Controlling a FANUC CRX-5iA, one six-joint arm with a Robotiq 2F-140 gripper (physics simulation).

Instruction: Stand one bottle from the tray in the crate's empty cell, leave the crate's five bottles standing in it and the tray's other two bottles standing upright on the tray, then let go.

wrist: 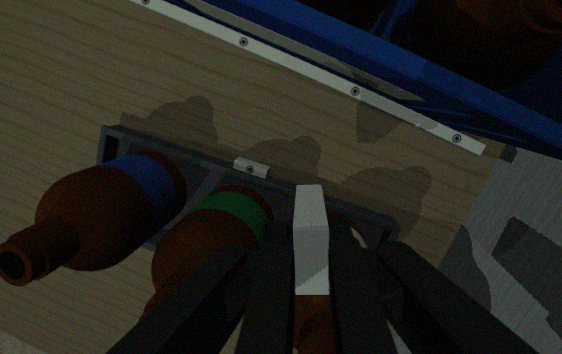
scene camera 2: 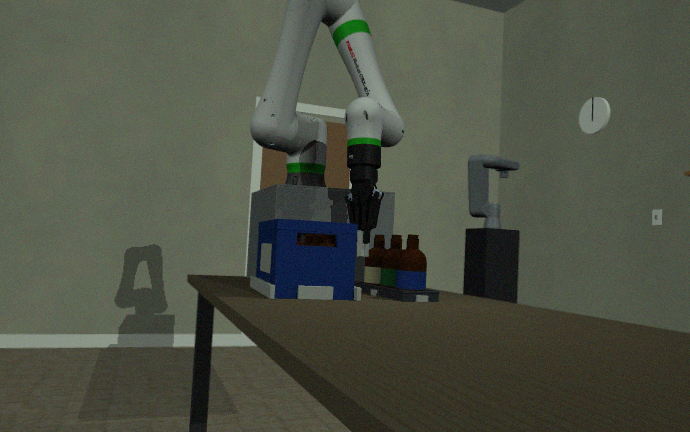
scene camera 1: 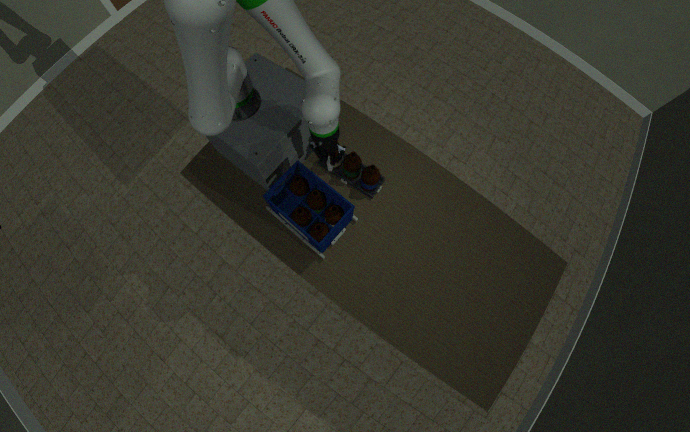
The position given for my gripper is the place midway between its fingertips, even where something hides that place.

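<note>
There is my gripper (scene camera 2: 362, 256), and I can see it in the wrist view (wrist: 309, 207) too. I also see a green-labelled bottle (scene camera 2: 389, 259), as well as a blue-labelled bottle (scene camera 2: 411, 271).
</note>
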